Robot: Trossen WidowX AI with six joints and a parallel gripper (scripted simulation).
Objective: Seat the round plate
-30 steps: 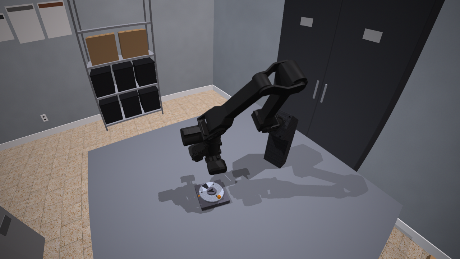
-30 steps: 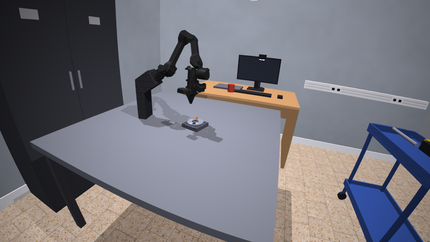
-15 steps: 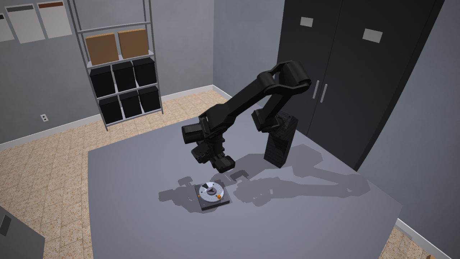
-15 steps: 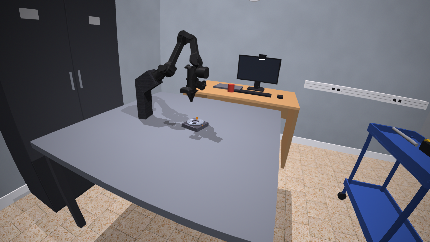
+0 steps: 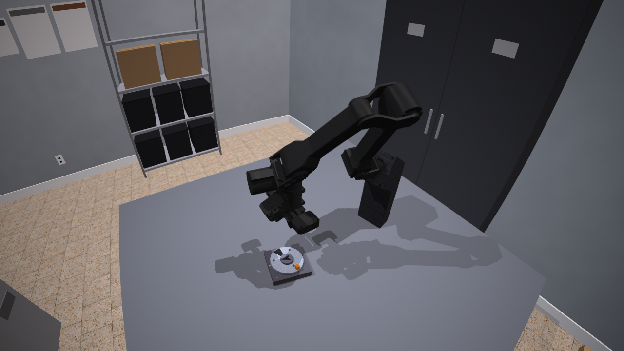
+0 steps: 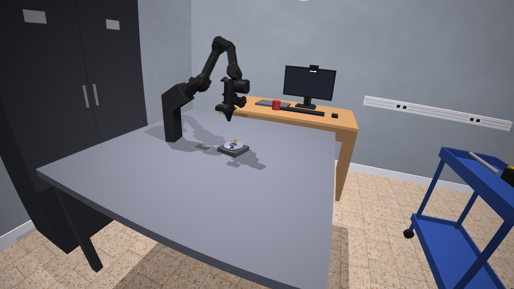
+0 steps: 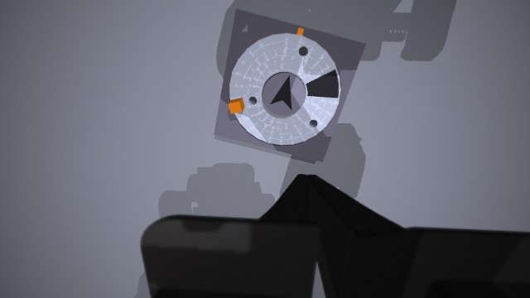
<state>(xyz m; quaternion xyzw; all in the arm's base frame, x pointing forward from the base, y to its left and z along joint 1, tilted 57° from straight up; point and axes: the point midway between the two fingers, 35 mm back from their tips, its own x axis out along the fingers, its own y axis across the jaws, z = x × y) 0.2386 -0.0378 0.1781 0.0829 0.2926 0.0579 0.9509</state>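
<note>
The orange mark lies 180 mm below my hand, 80 mm ahead of it and 10 mm to the left of it. Round my hand: raised centre hub: 170 mm below, 20 mm ahead, 10 mm to the left; then dark square base: 190 mm below, 20 mm ahead, 10 mm to the left; then round pale plate: 160 mm below, 20 mm ahead, 10 mm to the left.
</note>
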